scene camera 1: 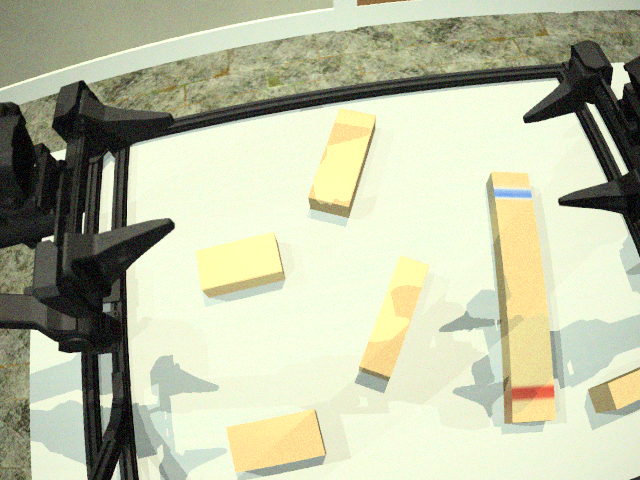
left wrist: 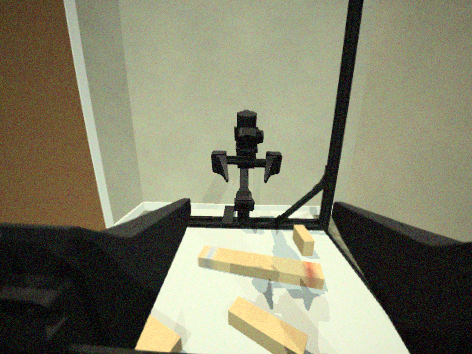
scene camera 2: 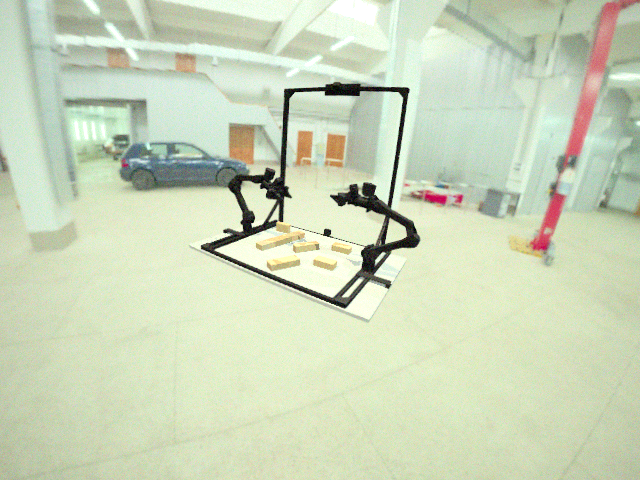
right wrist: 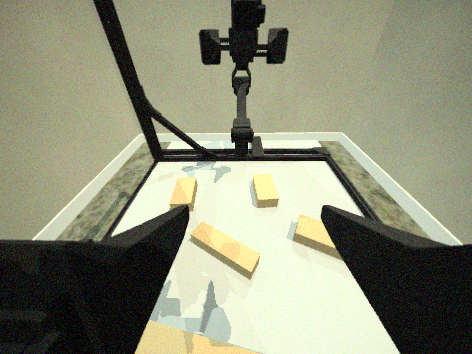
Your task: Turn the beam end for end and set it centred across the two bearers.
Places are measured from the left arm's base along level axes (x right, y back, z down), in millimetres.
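Where they show: left gripper, fingertip midpoint: [scene camera 1: 172,166] [left wrist: 261,206] [scene camera 2: 333,194] [right wrist: 244,46]; right gripper, fingertip midpoint: [scene camera 1: 540,159] [left wrist: 246,181] [scene camera 2: 287,199] [right wrist: 254,211]; left arm's base at its link origin: [scene camera 1: 101,333] [scene camera 2: 367,270] [right wrist: 241,152]; right arm's base at its link origin: [left wrist: 243,220] [scene camera 2: 247,231].
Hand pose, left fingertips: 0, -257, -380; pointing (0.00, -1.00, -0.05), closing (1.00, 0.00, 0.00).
Observation:
Things, the pixels of their top centre, and the offset from my left fingertips, as dx, dy, dz.
- beam at its top centre: [scene camera 1: 525,286] [left wrist: 257,260] [scene camera 2: 281,237] +45, -377, +362
- thick block at its top centre: [scene camera 1: 343,153] [left wrist: 138,328] [right wrist: 335,236] [scene camera 2: 283,259] -222, -159, +362
- slimmer slanted block at its top centre: [scene camera 1: 395,314] [right wrist: 223,243] [left wrist: 265,322] [scene camera 2: 306,243] +46, -181, +356
The beam [scene camera 1: 522,289] [scene camera 2: 280,240] [left wrist: 255,265] [right wrist: 190,344] is a long wooden bar flat on the table at the right of scene camera 1, blue band at its upper end, red band at its lower end. Two similar short blocks, apparently the bearers, lie roughly parallel and apart at the left: the upper one [scene camera 1: 237,262] [scene camera 2: 325,262] [right wrist: 264,188] and the lower one [scene camera 1: 276,439] [scene camera 2: 341,248] [right wrist: 184,191]. My left gripper [scene camera 1: 172,172] [scene camera 2: 333,198] is open above the left side. My right gripper [scene camera 1: 543,160] [scene camera 2: 288,193] [right wrist: 254,211] is open above the beam's blue end.
A thick block [scene camera 1: 342,161] [scene camera 2: 283,262] lies at the upper middle of scene camera 1. A slimmer slanted block [scene camera 1: 395,315] [scene camera 2: 306,246] [left wrist: 265,322] [right wrist: 225,247] lies between the bearers and beam. Another block [scene camera 1: 620,392] [left wrist: 303,240] lies right of the beam's red end.

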